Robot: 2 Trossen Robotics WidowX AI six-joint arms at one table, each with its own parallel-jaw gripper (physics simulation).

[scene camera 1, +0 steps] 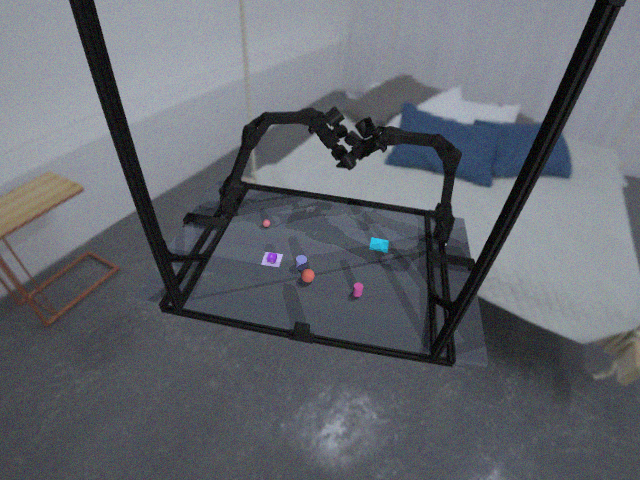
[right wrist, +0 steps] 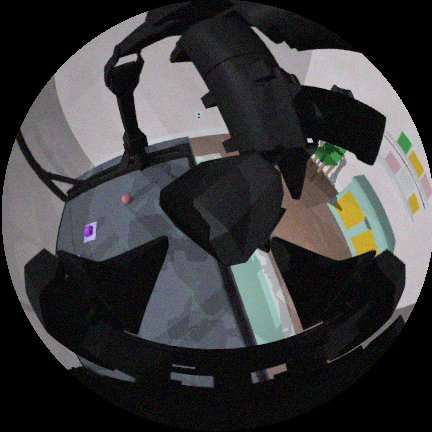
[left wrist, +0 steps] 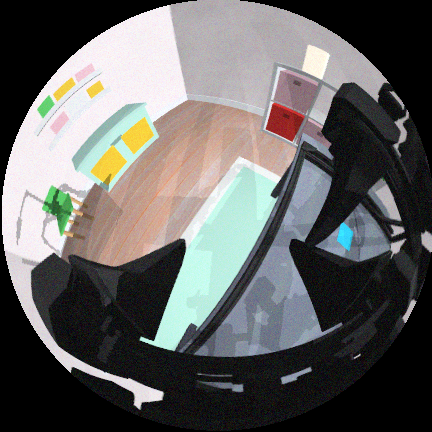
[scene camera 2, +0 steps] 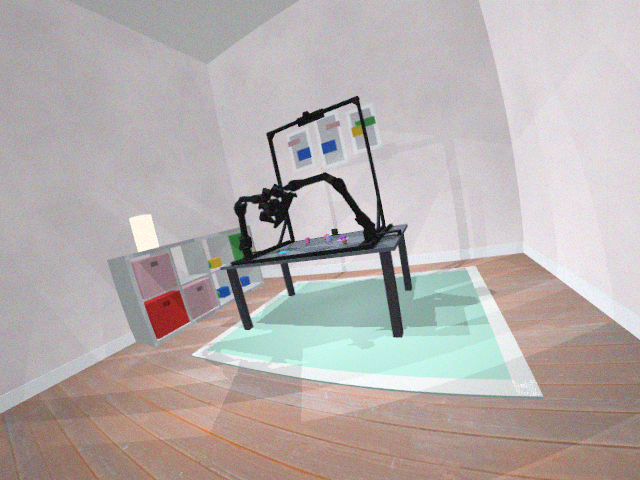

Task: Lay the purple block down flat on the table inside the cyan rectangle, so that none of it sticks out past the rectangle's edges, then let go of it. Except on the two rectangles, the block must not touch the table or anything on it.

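Frame: origin at the left arm's base, x ahead, y left, z up, level; metres.
Seen in the pictures: left gripper, fingertip midpoint: (right wrist: 283, 220) (left wrist: 239, 244) (scene camera 2: 275, 227); right gripper, fingertip midpoint: (scene camera 1: 341, 161) (right wrist: 220, 241) (left wrist: 335, 283); left arm's base, link origin: (scene camera 1: 229, 209) (right wrist: 142, 160) (scene camera 2: 371, 238); right arm's base, link origin: (scene camera 1: 441, 236) (scene camera 2: 248, 256).
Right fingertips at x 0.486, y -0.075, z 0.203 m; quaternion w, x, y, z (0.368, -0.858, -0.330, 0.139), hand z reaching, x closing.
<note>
Offsets run from my right fingertips to a thing's top centre. "spot": to the spot under its first point.
The small purple block {dx -0.381, dy -0.260, dz -0.203 m} (scene camera 1: 271, 257) (right wrist: 89, 231) sits on the lilac rectangle {spot: dx -0.373, dy -0.281, dz -0.215 m} (scene camera 1: 277, 262), left of the table's middle in scene camera 1. Whether it lies flat or stands is too small to tell. The cyan rectangle {spot: dx +0.058, dy -0.312, dz -0.221 m} (scene camera 1: 378, 244) (scene camera 2: 282, 252) (left wrist: 345, 236) lies bare at the right in scene camera 1. My left gripper (left wrist: 239, 244) is open and empty. My right gripper is open and empty. In scene camera 1 both hang high near the table's back edge, well away from the block, close together and overlapping; whether they touch is hidden.
A blue-violet cylinder {dx -0.285, dy -0.329, dz -0.181 m} (scene camera 1: 301, 259) and an orange-red ball {dx -0.284, dy -0.401, dz -0.172 m} (scene camera 1: 308, 275) stand between the rectangles. A magenta cylinder {dx -0.136, dy -0.516, dz -0.181 m} (scene camera 1: 358, 289) stands nearer the front. A small pink-red ball {dx -0.352, dy -0.064, dz -0.188 m} (scene camera 1: 266, 223) (right wrist: 126, 198) lies behind the lilac rectangle. A black frame (scene camera 1: 361, 348) runs around the table.
</note>
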